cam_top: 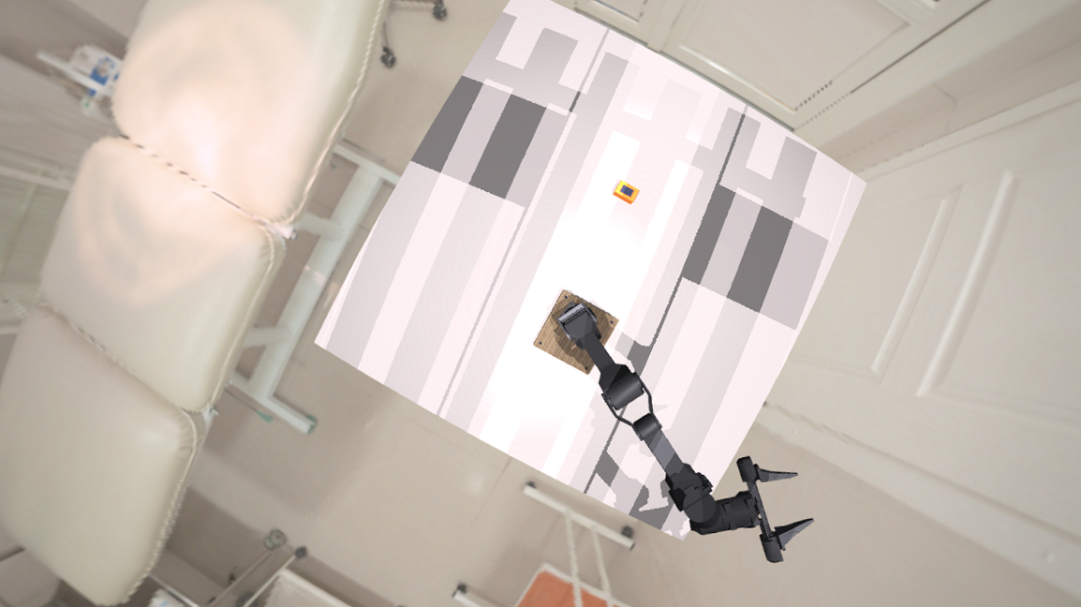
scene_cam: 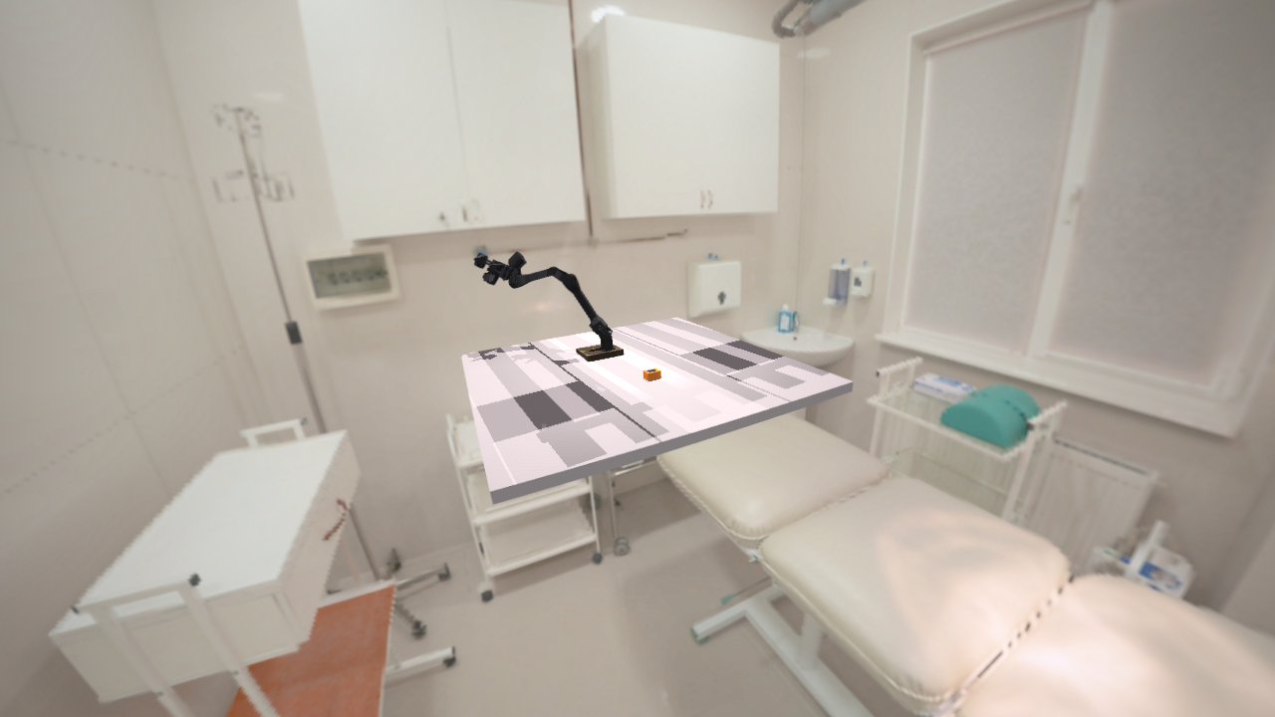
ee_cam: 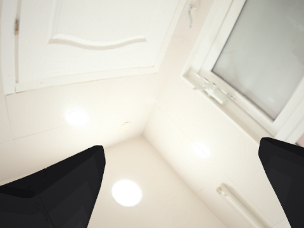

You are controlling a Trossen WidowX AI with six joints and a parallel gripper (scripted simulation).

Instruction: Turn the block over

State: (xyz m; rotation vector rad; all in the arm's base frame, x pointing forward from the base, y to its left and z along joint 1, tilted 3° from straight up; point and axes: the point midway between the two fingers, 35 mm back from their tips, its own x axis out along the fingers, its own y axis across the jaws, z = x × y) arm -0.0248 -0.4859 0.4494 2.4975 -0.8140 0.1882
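The orange block is 600 mm to the left of my gripper tip, 460 mm below it and 410 mm ahead of it.
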